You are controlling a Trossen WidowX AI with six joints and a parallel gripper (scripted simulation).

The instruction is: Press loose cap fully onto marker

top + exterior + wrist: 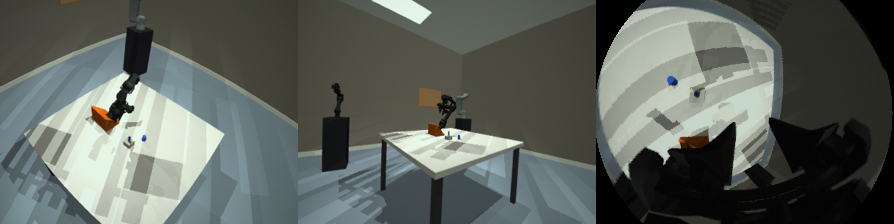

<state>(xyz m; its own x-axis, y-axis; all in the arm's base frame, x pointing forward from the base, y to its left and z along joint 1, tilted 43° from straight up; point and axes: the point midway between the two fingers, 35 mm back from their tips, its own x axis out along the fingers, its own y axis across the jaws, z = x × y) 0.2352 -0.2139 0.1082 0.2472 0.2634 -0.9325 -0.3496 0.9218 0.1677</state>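
My gripper tip is now 8 cm short of the blue marker cap, 22 cm to the right of it and 27 cm above it. Also, from my gripper tip: holder block (4 cm ahead, 9 cm to the left, 27 cm below).
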